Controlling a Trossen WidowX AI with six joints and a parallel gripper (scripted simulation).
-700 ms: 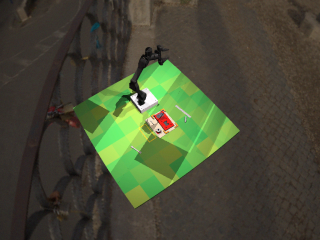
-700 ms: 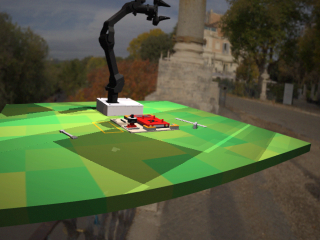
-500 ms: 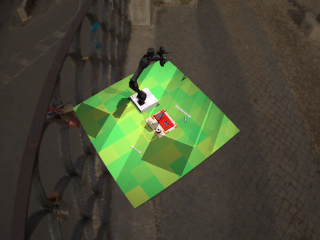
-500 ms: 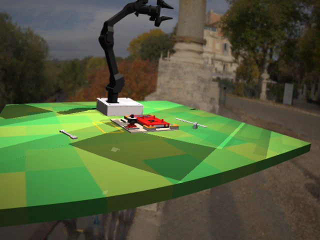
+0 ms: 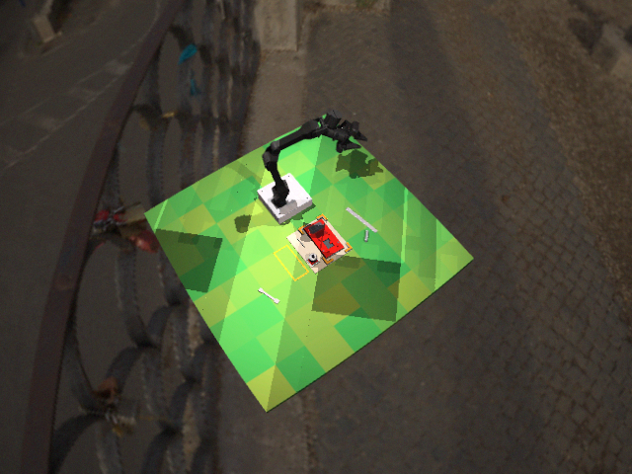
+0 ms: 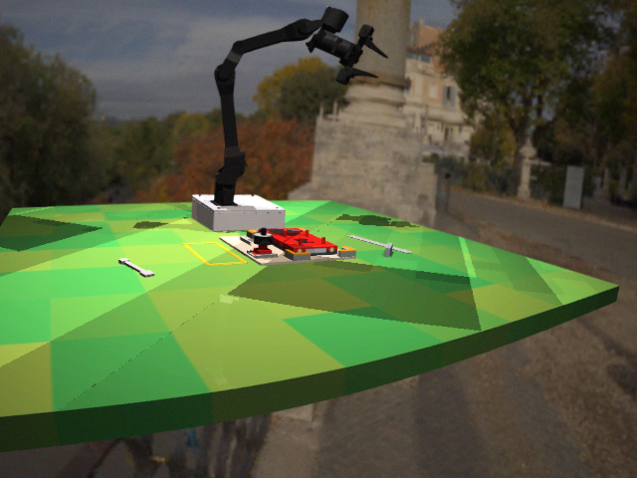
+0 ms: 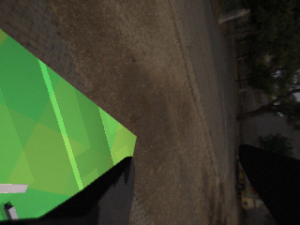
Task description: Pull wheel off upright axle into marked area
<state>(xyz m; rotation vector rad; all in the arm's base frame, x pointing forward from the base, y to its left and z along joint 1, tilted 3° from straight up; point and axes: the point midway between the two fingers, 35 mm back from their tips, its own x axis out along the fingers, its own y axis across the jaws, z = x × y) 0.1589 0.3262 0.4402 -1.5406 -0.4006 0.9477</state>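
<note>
The wheel is 430 mm below my gripper tip, 390 mm to the right of it and 160 mm ahead of it. The rest, counted from my gripper tip: long tool: 470 mm below, 100 mm ahead, 40 mm to the right.
</note>
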